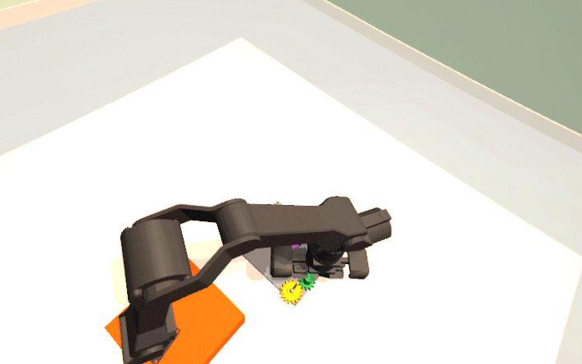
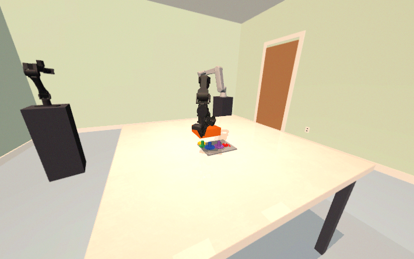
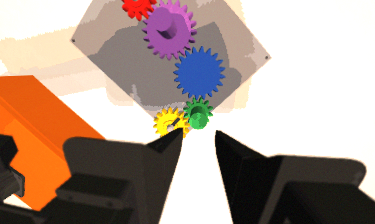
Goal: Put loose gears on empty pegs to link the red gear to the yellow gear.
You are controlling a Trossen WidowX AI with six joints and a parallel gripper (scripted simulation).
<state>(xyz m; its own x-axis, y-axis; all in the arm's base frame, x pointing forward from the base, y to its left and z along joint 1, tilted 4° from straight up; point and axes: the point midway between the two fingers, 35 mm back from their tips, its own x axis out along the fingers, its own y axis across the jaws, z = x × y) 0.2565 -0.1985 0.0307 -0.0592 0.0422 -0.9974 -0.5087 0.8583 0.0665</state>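
The small green gear is 5 cm below my gripper tip. From my gripper tip the other things lie so: blue gear (4 cm ahead, 3 cm to the left, 5 cm below); then yellow gear (4 cm behind, 2 cm to the left, 6 cm below); then purple gear (6 cm ahead, 9 cm to the left, 5 cm below).
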